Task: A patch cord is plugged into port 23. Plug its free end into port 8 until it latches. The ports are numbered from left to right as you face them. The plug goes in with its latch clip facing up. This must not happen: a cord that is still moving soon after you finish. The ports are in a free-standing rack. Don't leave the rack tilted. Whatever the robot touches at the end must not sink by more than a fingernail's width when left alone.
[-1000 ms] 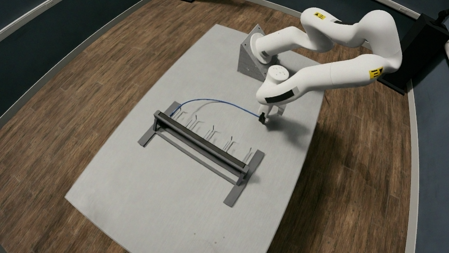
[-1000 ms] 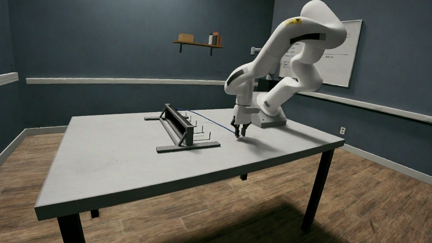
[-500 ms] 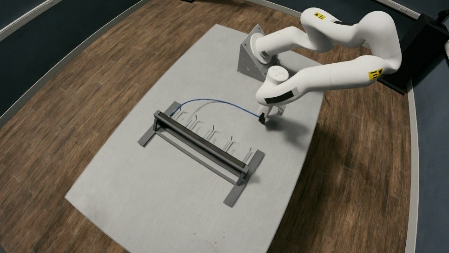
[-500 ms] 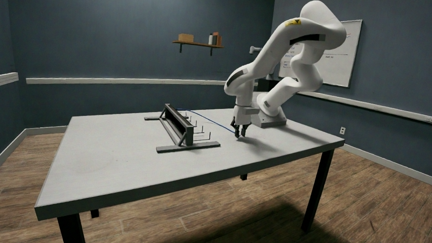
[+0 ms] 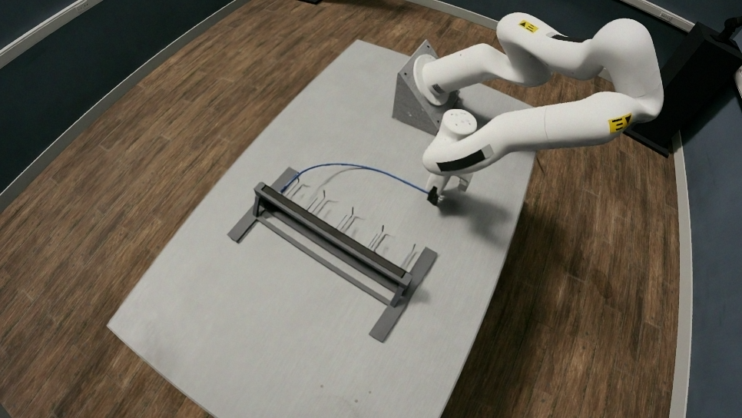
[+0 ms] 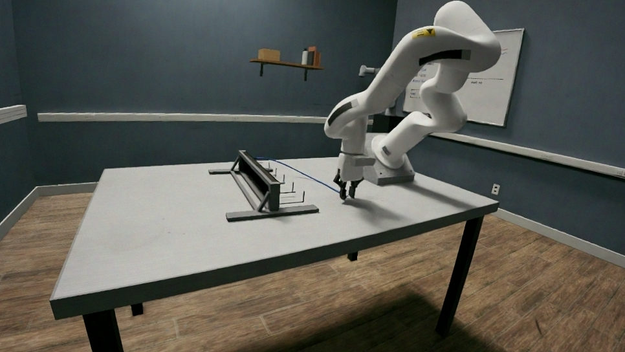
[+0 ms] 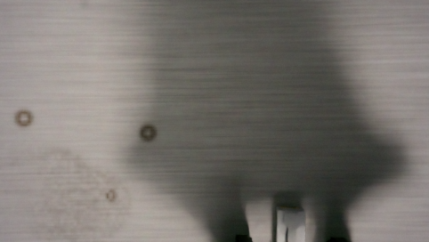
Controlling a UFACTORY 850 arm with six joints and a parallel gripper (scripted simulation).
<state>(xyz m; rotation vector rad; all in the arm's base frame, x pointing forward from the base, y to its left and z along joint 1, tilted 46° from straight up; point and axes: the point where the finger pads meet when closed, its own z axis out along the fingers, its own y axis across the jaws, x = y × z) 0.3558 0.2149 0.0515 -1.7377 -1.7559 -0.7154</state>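
My gripper is now 2 cm to the right of the white plug and 1 cm above it.
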